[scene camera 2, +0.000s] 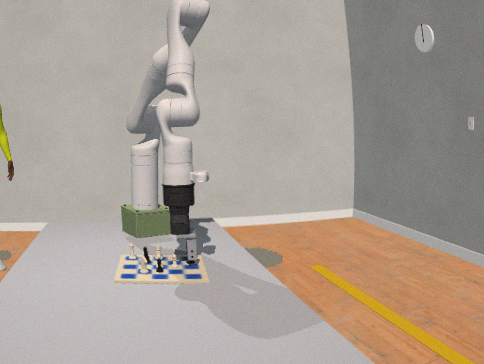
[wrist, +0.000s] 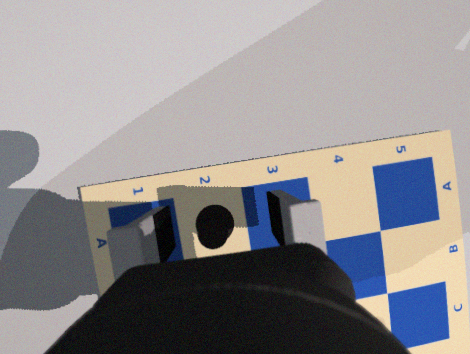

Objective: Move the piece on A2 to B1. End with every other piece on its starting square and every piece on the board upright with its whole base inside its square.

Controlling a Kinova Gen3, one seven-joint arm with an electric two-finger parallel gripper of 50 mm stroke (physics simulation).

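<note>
The black piece on A2 shows from above in the wrist view, within its light square and between the fingers. In scene camera 2 it is mostly hidden by the near finger. My gripper is open and low over the board, one finger on each side of the piece, with a gap on both sides. The board lies flat. B1 is hidden behind the gripper body in the wrist view.
A white piece and a black piece stand left of the gripper. Farther left are white pieces and a dark piece. The green base block is behind the board.
</note>
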